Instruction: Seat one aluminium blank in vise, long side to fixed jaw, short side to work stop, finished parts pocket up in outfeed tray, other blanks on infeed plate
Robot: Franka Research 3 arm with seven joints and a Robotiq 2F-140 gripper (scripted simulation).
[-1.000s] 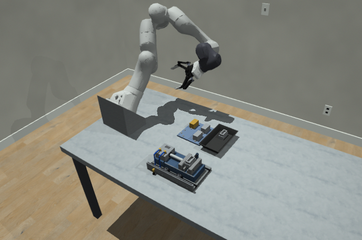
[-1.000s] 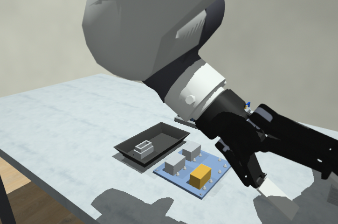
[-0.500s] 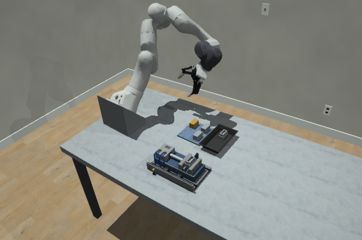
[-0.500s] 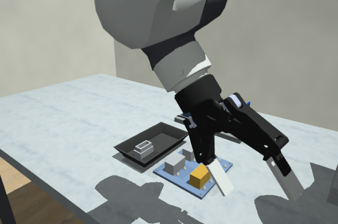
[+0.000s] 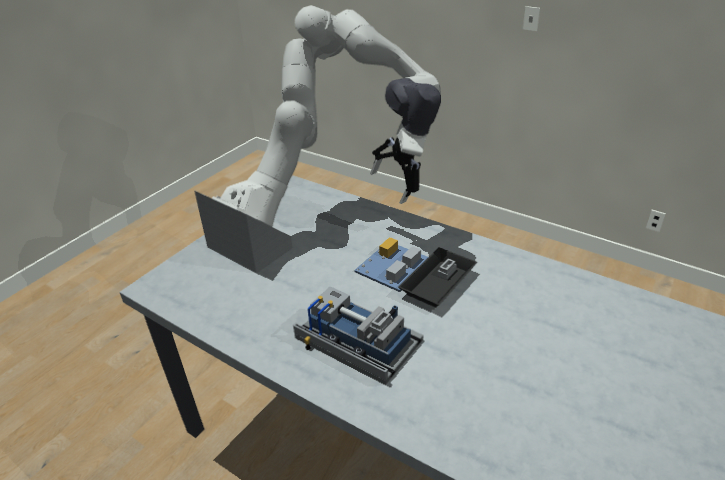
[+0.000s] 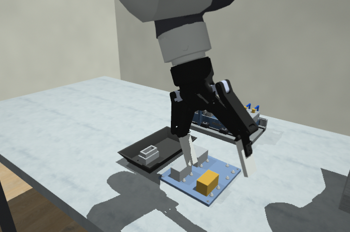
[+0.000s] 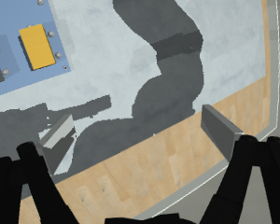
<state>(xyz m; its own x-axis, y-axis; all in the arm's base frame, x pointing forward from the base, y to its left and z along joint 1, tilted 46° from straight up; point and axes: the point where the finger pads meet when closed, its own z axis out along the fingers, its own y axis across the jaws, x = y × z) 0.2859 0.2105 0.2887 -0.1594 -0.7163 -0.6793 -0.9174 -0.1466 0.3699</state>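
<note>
My hand is 160 mm above the brass blank, 110 mm to the left of it and 80 mm short of it. The rest, counted from my hand: fixed jaw (470 mm to the right, 330 mm ahead, 100 mm below).
</note>
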